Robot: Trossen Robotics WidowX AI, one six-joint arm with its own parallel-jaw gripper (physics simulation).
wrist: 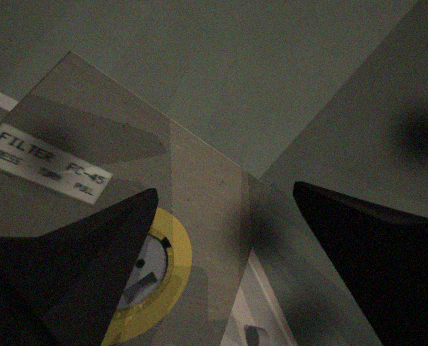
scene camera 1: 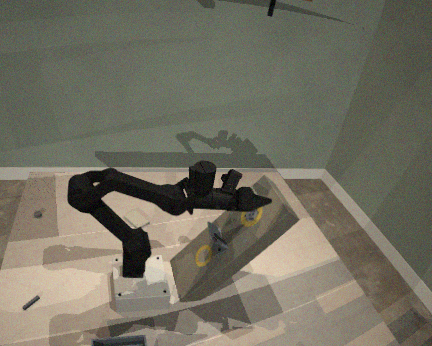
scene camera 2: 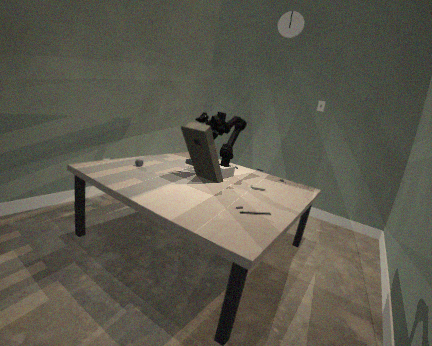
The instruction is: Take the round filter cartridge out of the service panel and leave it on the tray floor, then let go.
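Observation:
The service panel (scene camera 1: 272, 222) (scene camera 2: 202, 155) (wrist: 200, 165) stands tilted on the table. The round filter cartridge (scene camera 1: 251, 215) (wrist: 156, 254) shows as a grey disc inside a yellow ring near one end of the panel face. In the wrist view the left finger hides part of it, and a label (wrist: 55, 165) reading "FILTER FC-45" lies up and left. My gripper (scene camera 1: 270, 201) (wrist: 225, 191) is open and empty, above that end of the panel. Its fingertips lie up and right of the cartridge in the wrist view, not around it. Part of a dark tray (scene camera 1: 120, 338) shows at the bottom edge of scene camera 1.
A second yellow ring (scene camera 1: 203, 256) and a grey protruding part (scene camera 1: 217, 237) are on the panel face. The arm's base (scene camera 1: 142, 301) stands beside the panel. A small dark round thing (scene camera 1: 38, 214) and a dark rod (scene camera 1: 31, 302) lie on the table (scene camera 2: 165, 200).

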